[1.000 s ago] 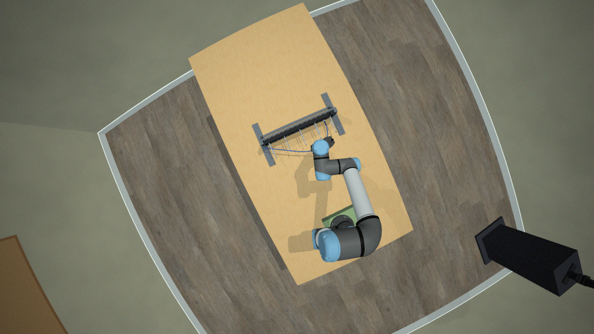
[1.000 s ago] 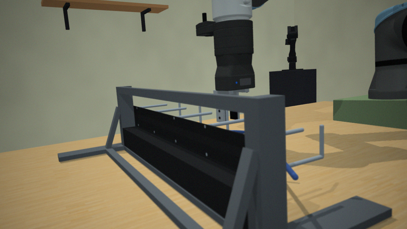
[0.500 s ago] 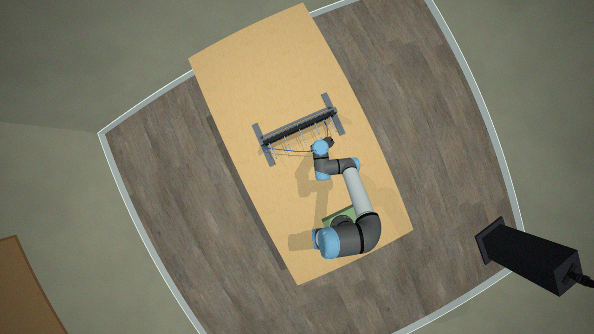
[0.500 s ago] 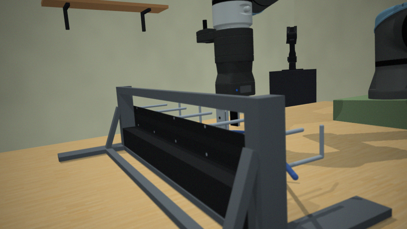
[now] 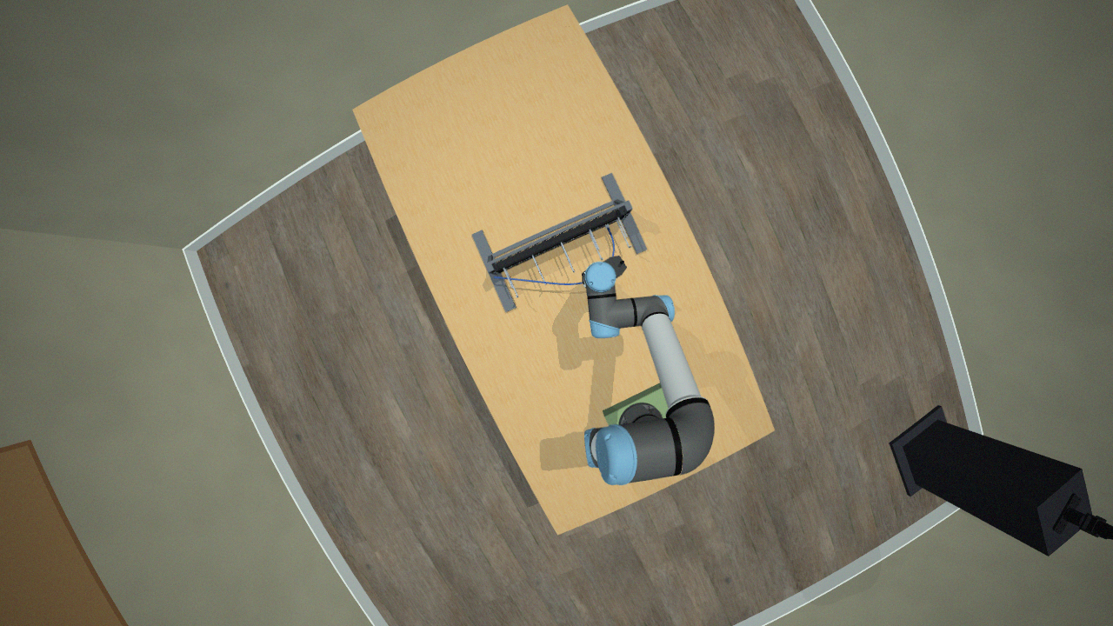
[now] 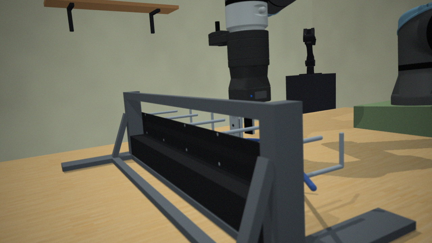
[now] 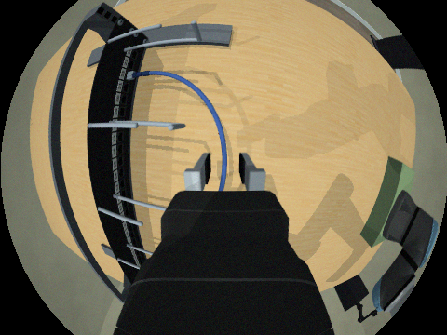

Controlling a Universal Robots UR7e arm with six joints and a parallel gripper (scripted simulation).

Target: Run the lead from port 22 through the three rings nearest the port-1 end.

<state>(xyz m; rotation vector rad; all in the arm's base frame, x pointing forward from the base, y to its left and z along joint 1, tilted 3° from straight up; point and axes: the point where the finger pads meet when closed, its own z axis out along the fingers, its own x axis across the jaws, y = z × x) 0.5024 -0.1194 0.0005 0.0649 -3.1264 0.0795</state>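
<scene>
Right now my hand is 170 mm short of the grey rack and 50 mm to the right of it.
</scene>
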